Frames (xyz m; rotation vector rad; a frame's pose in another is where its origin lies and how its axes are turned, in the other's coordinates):
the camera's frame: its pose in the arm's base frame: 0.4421 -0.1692 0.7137 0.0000 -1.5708 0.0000
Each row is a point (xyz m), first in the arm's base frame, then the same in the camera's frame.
Working: the arm's base frame: its pose in the camera's frame: -0.7137 0.1692 0.4421 0.0000 1.5708 0.0000

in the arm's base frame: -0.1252 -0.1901 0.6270
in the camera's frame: -0.0867 -0.0209 0.5673
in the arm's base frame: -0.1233 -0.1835 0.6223
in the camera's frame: -0.0914 -0.0143 0.5654
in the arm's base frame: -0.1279 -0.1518 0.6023
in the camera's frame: -0.1114 0.0174 0.5700
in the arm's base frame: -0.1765 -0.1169 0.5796
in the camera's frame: -0.1341 0.0523 0.6186
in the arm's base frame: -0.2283 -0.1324 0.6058
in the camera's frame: -0.1079 0.0368 0.6704
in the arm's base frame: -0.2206 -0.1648 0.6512
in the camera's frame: -0.0625 0.0044 0.6627
